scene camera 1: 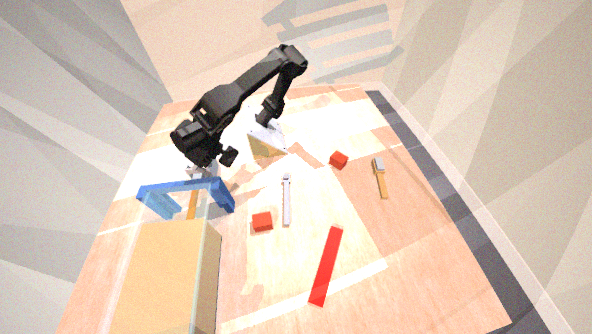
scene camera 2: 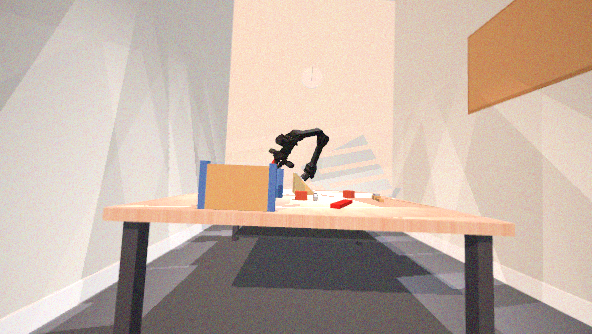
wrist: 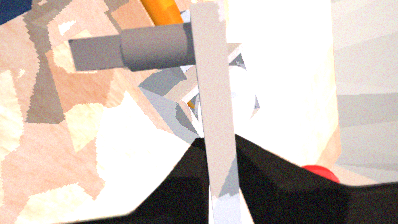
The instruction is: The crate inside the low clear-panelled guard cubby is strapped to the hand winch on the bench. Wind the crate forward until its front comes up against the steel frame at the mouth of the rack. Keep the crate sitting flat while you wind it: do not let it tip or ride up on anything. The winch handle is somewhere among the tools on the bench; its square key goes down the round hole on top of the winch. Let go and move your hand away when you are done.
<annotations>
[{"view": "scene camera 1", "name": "gripper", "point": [204, 155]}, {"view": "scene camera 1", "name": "long red bar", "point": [321, 283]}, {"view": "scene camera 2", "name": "clear-panelled cubby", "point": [246, 186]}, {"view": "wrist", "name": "gripper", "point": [216, 143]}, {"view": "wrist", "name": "winch handle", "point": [202, 41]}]
</annotations>
